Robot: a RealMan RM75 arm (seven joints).
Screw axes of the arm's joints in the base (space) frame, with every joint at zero. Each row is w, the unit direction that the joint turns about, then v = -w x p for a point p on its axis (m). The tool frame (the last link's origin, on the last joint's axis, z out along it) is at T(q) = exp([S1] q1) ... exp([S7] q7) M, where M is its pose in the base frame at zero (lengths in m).
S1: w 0 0 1 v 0 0 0
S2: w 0 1 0 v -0.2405 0 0
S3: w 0 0 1 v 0 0 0
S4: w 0 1 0 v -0.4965 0 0
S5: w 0 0 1 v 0 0 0
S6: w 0 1 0 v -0.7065 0 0
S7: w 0 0 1 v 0 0 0
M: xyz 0 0 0.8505 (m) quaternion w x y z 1 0 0 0
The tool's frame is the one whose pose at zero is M.
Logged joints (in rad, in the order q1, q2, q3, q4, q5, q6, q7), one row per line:
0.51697 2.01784 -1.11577 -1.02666 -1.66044 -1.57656 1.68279
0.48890 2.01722 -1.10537 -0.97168 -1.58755 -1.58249 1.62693
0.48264 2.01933 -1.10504 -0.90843 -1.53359 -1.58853 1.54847
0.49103 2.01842 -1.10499 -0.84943 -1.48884 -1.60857 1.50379
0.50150 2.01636 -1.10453 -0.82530 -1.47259 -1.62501 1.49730
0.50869 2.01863 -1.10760 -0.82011 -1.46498 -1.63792 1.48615
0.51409 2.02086 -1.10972 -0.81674 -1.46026 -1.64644 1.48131
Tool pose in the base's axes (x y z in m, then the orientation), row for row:
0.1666 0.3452 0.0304 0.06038 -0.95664 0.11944 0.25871
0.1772 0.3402 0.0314 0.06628 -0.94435 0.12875 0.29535
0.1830 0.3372 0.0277 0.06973 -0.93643 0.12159 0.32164
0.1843 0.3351 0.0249 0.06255 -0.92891 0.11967 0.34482
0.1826 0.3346 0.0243 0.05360 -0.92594 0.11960 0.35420
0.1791 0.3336 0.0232 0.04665 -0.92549 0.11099 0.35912
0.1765 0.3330 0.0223 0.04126 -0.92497 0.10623 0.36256
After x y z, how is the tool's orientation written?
As a quaternion, w x y z.
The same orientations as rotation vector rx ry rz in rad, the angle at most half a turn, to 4 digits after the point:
-2.8951 0.3615 0.7829
-2.8478 0.3883 0.8906
-2.8180 0.3659 0.9679
-2.8075 0.3617 1.0422
-2.8137 0.3634 1.0763
-2.8242 0.3387 1.0959
-2.8319 0.3252 1.1100

